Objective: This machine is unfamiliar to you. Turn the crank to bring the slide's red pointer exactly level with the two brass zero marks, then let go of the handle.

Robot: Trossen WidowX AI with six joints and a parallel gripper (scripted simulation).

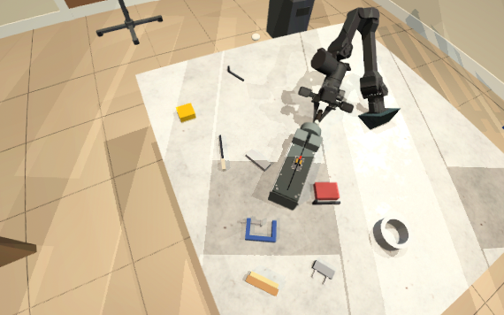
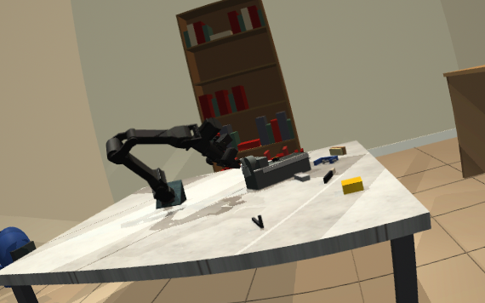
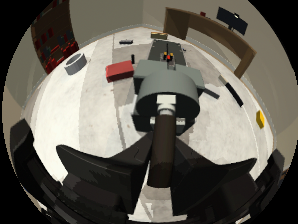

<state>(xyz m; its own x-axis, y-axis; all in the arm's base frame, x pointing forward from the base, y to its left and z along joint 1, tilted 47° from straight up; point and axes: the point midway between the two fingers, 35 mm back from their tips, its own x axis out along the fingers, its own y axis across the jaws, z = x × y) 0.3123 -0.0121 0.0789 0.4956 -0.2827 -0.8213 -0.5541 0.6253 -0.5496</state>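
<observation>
My gripper tip is now 1 cm past the crank handle, 1 cm to the left of it and 2 cm below it. Also, from my gripper tip: grey block (22 cm ahead, 2 cm to the right, 9 cm below); red pointer (13 cm ahead, 8 cm to the left, 1 cm below); red block (9 cm ahead, 20 cm to the left, 8 cm below).
</observation>
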